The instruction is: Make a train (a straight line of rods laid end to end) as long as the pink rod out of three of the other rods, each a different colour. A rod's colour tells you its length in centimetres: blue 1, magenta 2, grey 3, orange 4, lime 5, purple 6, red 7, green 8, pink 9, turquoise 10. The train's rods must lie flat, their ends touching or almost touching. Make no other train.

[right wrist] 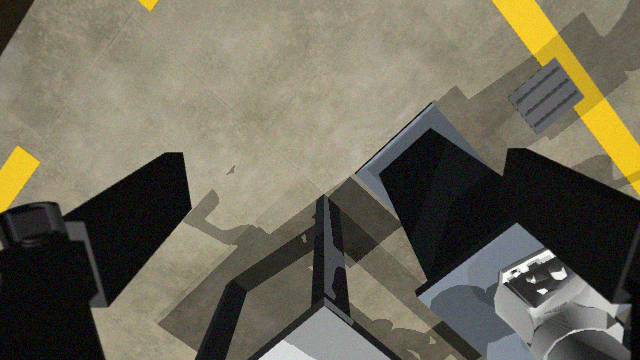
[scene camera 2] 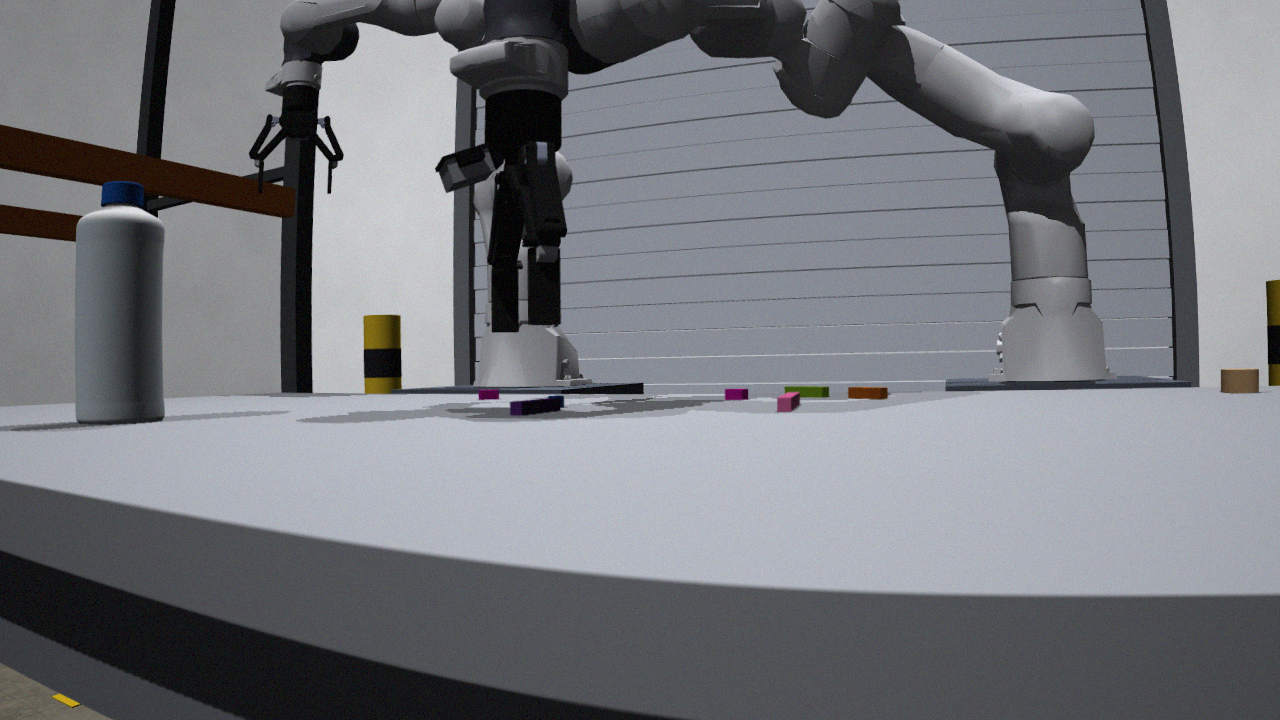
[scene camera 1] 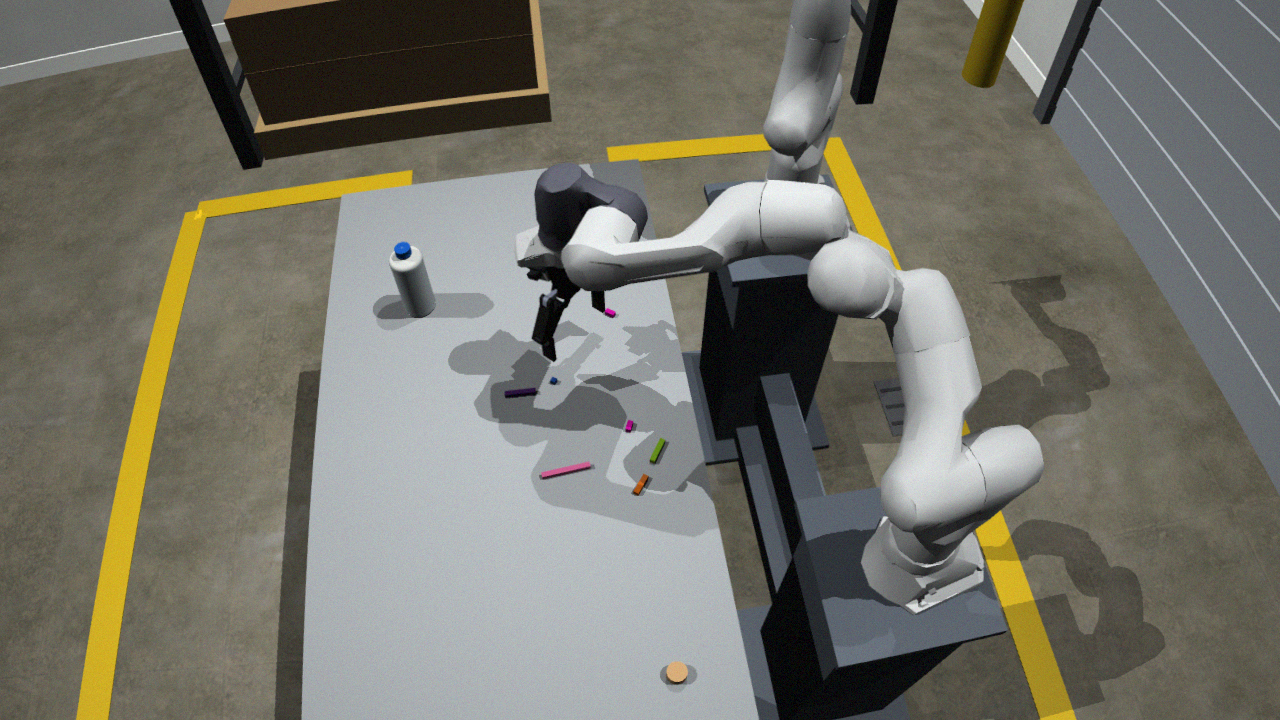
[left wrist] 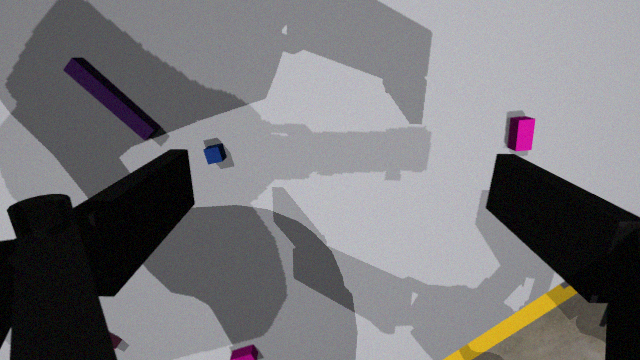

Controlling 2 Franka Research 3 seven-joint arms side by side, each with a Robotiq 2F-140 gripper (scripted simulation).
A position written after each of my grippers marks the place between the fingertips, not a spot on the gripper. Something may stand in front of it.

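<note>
Magenta rod point(left wrist: 521, 130), visible. My left gripper point(scene camera 2: 523, 328), also point(scene camera 1: 574, 332) and point(left wrist: 341, 179). My right gripper point(scene camera 2: 294, 191), also point(right wrist: 344, 179).
</note>
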